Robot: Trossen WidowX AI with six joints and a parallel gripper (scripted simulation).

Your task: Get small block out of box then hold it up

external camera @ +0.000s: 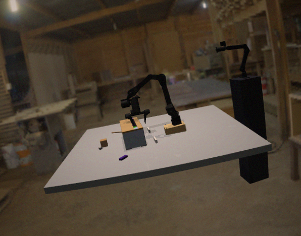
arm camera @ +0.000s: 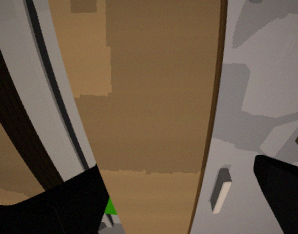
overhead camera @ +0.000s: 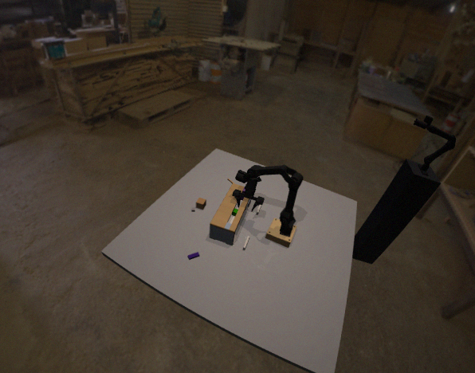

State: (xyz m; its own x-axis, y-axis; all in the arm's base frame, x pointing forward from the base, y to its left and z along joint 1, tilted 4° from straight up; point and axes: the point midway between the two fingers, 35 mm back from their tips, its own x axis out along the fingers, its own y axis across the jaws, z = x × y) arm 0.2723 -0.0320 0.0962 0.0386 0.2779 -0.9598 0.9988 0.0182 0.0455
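Now: the block 5 cm ahead of my gripper tip, 4 cm to the left of it and 1 cm below it. Round my gripper tip: thin wooden stick: 16 cm ahead, 30 cm to the right, 10 cm below.
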